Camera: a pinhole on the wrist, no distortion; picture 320 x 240 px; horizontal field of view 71.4 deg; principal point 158.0 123.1 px. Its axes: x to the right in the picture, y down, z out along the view. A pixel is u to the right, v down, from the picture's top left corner.
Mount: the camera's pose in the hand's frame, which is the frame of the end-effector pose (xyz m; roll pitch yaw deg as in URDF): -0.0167 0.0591 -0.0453 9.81 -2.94 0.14
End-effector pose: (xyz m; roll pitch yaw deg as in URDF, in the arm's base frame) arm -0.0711 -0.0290 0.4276 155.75 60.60 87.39
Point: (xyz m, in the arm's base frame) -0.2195 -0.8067 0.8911
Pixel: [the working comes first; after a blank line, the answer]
In the camera's frame: -0.7504 -0.2648 0.5056

outside the picture
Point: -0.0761 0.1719 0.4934
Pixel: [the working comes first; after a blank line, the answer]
In the camera's frame: 0.0501 -0.0132 -0.1519

behind the camera
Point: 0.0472 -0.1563 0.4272
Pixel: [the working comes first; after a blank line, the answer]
In the camera's frame: -0.0327 0.0435 0.1904

120 174
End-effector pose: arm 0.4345 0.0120 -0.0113 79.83 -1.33 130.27
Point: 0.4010 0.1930 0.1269
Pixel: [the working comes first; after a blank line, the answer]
In the camera's frame: 0.1877 0.0813 0.1378

outside the picture
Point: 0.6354 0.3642 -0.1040
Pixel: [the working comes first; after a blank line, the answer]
In the camera's frame: 0.1733 -0.1506 0.4269

248 45
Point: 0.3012 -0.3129 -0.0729
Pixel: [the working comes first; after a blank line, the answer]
In the camera's frame: -0.1603 -0.1047 -0.2497

behind the camera
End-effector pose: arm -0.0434 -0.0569 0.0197 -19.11 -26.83 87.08
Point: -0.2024 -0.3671 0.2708
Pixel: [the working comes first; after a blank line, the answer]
In the camera's frame: -0.1310 0.0328 0.4477

93 139
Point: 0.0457 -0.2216 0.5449
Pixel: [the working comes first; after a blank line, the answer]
In the camera's frame: 0.1370 -0.2354 0.5665

212 31
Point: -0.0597 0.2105 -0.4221
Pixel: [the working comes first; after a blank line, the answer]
In the camera's frame: 0.0330 0.0616 -0.4503

behind the camera
